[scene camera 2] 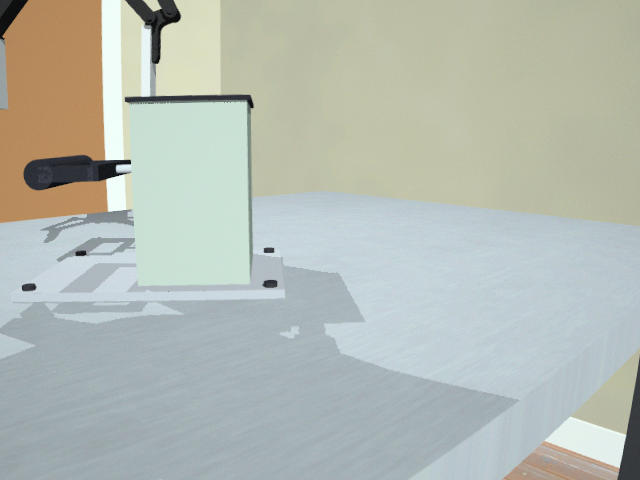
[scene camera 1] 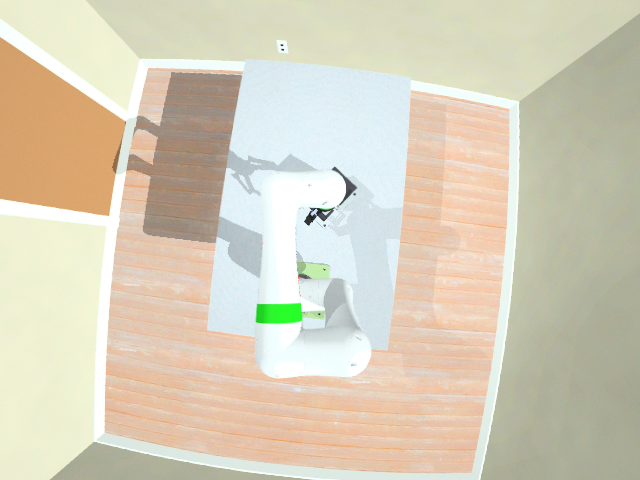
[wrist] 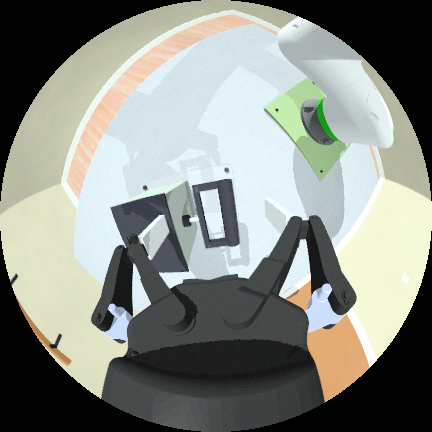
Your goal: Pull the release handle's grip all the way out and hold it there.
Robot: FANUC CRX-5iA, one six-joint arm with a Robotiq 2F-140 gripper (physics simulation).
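Note:
The release handle's dark grip [scene camera 2: 56,173] [wrist: 231,212] is the outer bar of a rectangular frame. A short light rod [scene camera 2: 124,168] [wrist: 194,220] joins it to the pale green box [scene camera 2: 191,191] [wrist: 182,220], whose top is dark. The box stands on a bolted base plate [scene camera 2: 118,296]. My gripper [scene camera 2: 75,67] [wrist: 214,215] is open and empty, above the handle. In the wrist view one finger pad overlaps the box top and the other is right of the grip. In scene camera 2 one fingertip is hidden behind the box. The arm covers most of the gripper in scene camera 1.
The box and handle stand on a pale table [scene camera 1: 320,113] [scene camera 2: 439,289]. The white arm [scene camera 1: 281,232] [wrist: 340,90] rises from a green mounting plate [scene camera 1: 315,269] [wrist: 290,112]. The table's edge [scene camera 2: 516,423] shows at the lower right in scene camera 2. Walls surround the table.

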